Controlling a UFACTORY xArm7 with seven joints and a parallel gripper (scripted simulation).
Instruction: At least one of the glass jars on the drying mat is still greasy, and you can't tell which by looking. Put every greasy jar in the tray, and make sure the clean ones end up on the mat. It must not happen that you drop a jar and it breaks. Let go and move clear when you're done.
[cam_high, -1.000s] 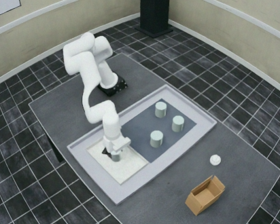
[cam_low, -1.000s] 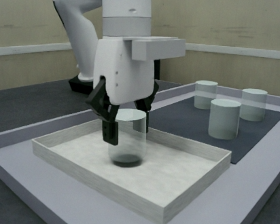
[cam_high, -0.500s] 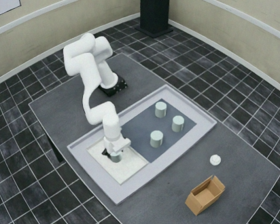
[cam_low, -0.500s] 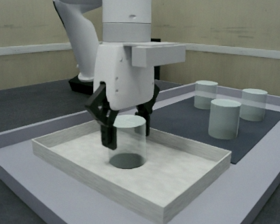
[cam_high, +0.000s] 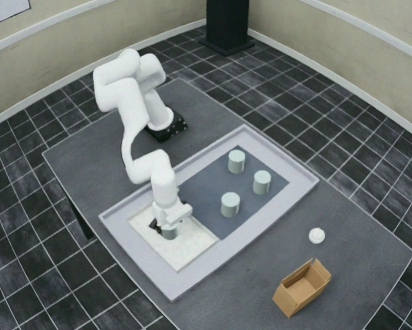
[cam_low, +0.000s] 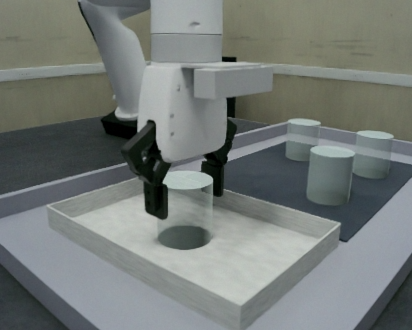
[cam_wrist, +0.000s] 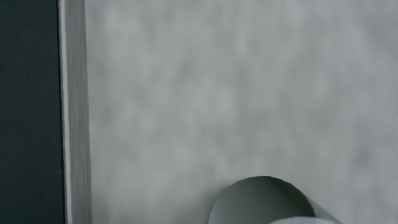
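The white tray lies 4 cm below my hand. Also, from my hand: dark drying mat 1 cm behind, 32 cm to the left, 5 cm below; light grey board 22 cm to the left, 5 cm below; small white round object 40 cm ahead, 41 cm to the left, 4 cm below.
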